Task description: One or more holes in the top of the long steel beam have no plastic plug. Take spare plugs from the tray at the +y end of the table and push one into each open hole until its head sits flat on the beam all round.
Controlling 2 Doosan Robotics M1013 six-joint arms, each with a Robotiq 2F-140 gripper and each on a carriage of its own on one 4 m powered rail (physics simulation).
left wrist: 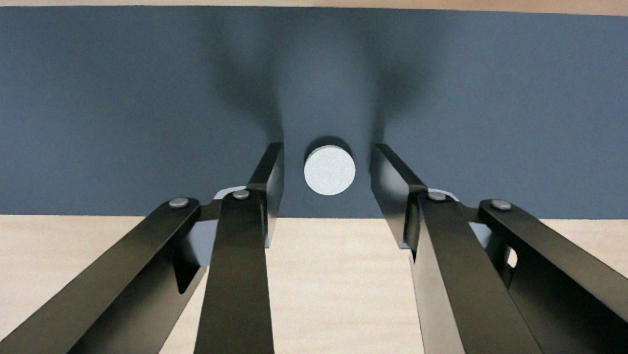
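Note:
A white round plug head (329,170) shows on the blue-grey top of the long steel beam (125,125) in the left wrist view, near the beam's lower edge in the picture. A dark crescent of shadow lies along the upper side of the head. My left gripper (328,164) is open, with one finger on each side of the plug and a gap between each finger and the head. Whether the head sits flat all round cannot be told. The plug tray and my right gripper do not show in this view.
The pale wooden table top (340,295) runs below the beam in the picture, and a thin strip of it shows above the beam's far edge. The gripper's finger shadows fall across the beam.

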